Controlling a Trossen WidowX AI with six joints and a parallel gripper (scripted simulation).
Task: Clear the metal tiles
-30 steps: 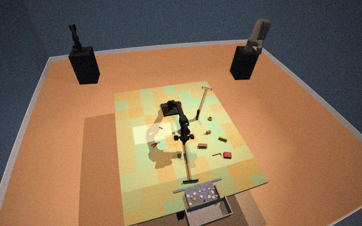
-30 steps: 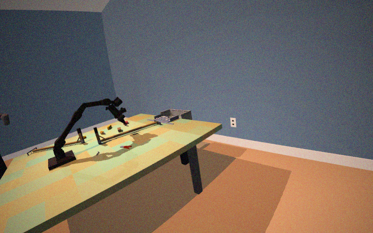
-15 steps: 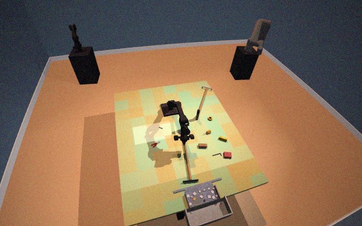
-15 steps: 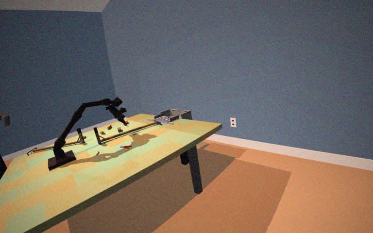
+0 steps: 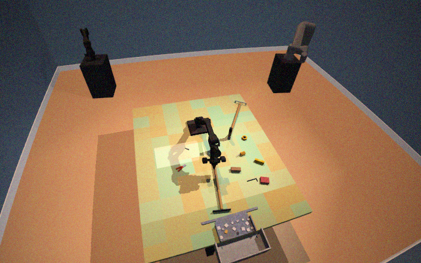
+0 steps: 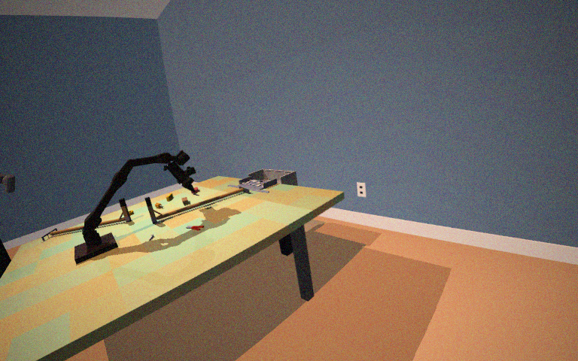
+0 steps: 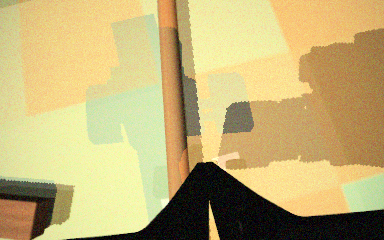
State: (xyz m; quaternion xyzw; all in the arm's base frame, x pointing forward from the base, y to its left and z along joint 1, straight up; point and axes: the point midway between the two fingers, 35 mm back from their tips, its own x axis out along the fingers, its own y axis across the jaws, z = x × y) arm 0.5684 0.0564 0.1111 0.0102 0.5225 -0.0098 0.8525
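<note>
My gripper tip is now 4 cm above the long scraper, 2 cm to the right of it and 2 cm short of it. From my gripper tip the other things lie so: orange screwdriver 30 cm to the left, 19 cm behind, 9 cm below; then hex key 34 cm to the left, 10 cm below, 9 cm ahead; then brown block 20 cm to the left, 9 cm below, 3 cm behind.
</note>
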